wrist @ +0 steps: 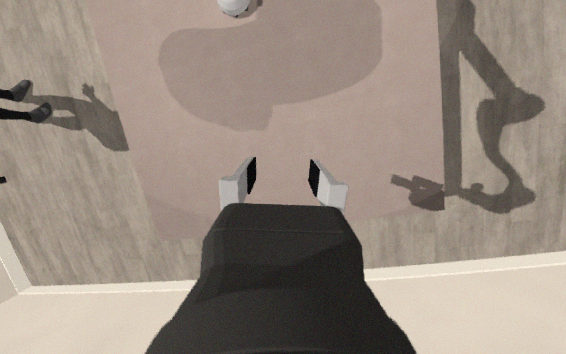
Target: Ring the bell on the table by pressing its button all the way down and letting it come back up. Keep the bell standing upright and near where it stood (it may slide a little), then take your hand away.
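Frame: origin at the arm's base, x ahead, y left, z up, level; metres.
Seen in the pictures: gripper, between the fingertips: (pixel 282 169).
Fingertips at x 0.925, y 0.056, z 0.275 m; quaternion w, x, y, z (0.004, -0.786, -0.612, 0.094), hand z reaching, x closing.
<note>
A point is followed by its place in that frame.
My gripper (pixel 282 169) @(z 0.276, x 0.925, y 0.056 m) is open, with its two grey fingers and black pads apart and nothing between them. It hangs above the pinkish surface (pixel 340 135) @(z -0.029, x 0.905, y 0.168 m), which looks like the table top. A pale rounded thing (pixel 233 5) @(z 0.000, x 0.572, y -0.026 m) with small dark parts under its rim is cut off by the top edge of the wrist view, left of centre and well away from the fingers. It may be the bell, but too little of it shows to tell. No button can be made out.
Wood-look floor (pixel 65 200) lies beyond the pinkish surface, with a pale wall (pixel 475 310) at the bottom. Dark shoes (pixel 41 113) of a figure show at the left. A broad shadow crosses the pinkish surface, and arm-shaped shadows fall on the right.
</note>
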